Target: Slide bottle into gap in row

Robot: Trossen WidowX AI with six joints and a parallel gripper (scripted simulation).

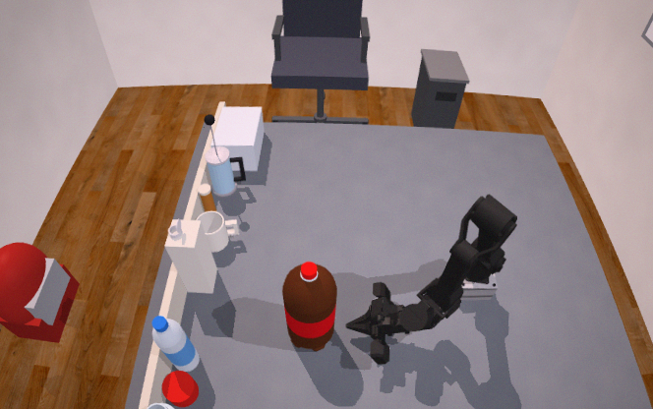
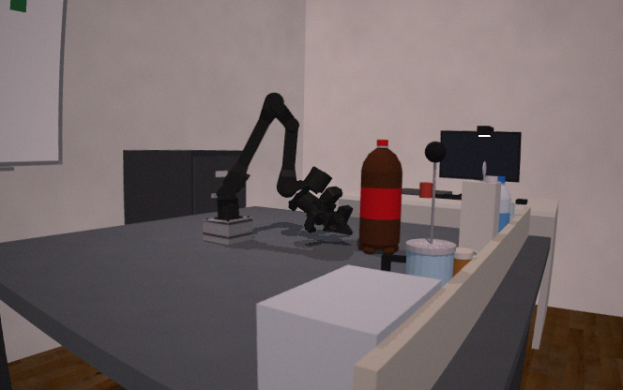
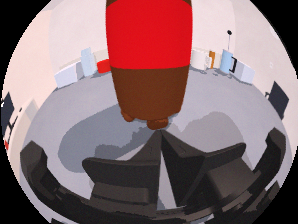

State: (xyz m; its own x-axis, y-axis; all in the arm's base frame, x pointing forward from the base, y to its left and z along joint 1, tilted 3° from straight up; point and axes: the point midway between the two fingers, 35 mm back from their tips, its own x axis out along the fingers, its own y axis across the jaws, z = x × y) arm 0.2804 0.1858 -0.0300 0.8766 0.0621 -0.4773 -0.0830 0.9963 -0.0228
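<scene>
My gripper is now 110 mm short of the brown cola bottle, 20 mm to the right of it and 100 mm below it. Round my hand: red cup: 380 mm ahead, 230 mm to the left, 30 mm below; then white mug: 430 mm ahead, 200 mm to the right, 20 mm below; then water bottle: 390 mm ahead, 150 mm to the left, 50 mm above.
</scene>
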